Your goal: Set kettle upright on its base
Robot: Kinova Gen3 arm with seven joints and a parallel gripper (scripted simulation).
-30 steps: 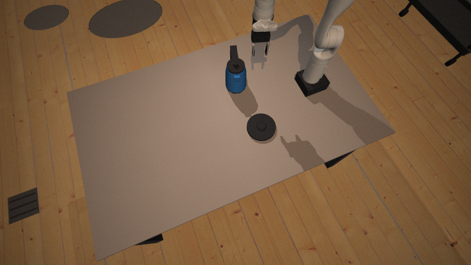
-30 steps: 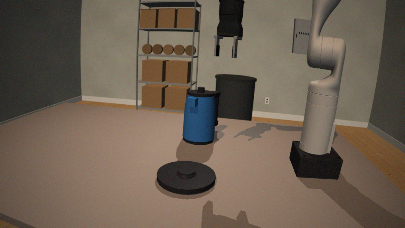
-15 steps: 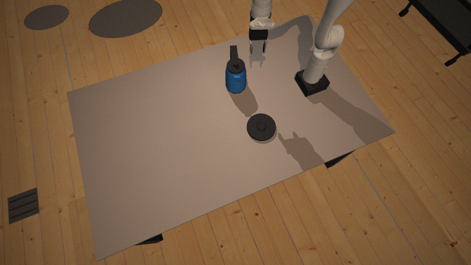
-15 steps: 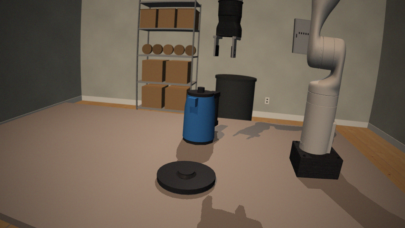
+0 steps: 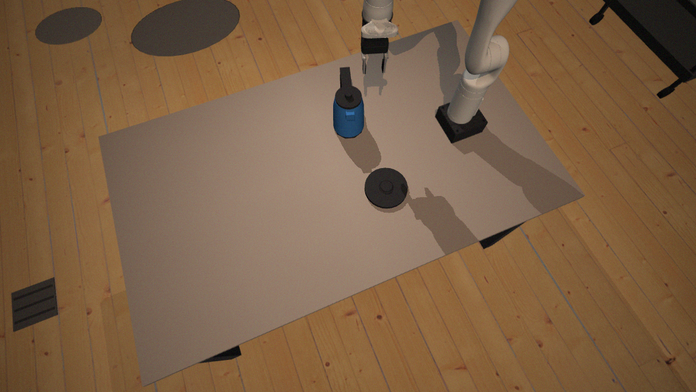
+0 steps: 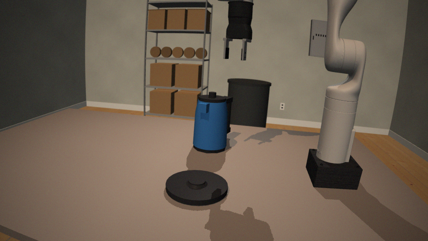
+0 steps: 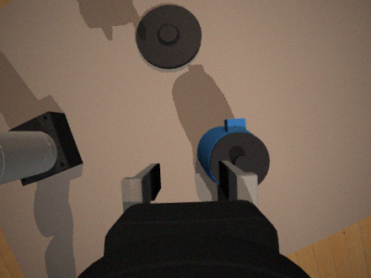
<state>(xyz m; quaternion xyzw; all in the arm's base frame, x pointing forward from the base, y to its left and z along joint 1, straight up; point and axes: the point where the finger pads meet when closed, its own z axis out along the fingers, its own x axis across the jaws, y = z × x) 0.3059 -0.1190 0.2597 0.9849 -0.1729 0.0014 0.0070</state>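
Right now my hand is 6 cm short of the blue kettle, 7 cm to the left of it and 23 cm above it. Round my hand: round black base 5 cm ahead, 25 cm to the left, 31 cm below.
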